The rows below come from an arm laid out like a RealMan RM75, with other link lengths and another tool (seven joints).
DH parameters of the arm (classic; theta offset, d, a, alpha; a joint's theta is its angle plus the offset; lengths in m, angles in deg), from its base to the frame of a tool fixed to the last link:
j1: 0 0.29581 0 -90
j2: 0 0 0 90
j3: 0 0.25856 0 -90
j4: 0 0 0 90
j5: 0 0.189 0 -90
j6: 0 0 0 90
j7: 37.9 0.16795 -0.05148 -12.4
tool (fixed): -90 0.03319 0 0
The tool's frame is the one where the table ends.
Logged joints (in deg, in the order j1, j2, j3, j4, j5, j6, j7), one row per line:
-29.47 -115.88 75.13 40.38 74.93 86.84 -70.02
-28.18 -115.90 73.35 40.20 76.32 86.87 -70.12
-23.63 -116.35 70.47 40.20 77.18 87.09 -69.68
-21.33 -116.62 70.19 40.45 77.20 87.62 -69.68
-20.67 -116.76 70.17 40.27 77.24 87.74 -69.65
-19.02 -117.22 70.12 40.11 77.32 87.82 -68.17
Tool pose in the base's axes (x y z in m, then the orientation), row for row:
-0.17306 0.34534 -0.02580 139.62 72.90 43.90
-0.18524 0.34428 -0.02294 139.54 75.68 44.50
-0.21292 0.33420 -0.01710 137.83 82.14 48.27
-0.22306 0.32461 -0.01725 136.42 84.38 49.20
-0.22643 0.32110 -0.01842 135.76 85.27 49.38
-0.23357 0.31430 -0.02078 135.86 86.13 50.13
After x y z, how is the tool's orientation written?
As a rotation vector, in degrees.
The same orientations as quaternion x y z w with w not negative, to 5 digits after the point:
0.84507 0.44124 0.26571 0.14341
0.83903 0.45505 0.26757 0.13173
0.81776 0.48734 0.28639 0.10841
0.80846 0.50006 0.29157 0.10641
0.80468 0.50541 0.29269 0.10670
0.80227 0.50861 0.29602 0.10026

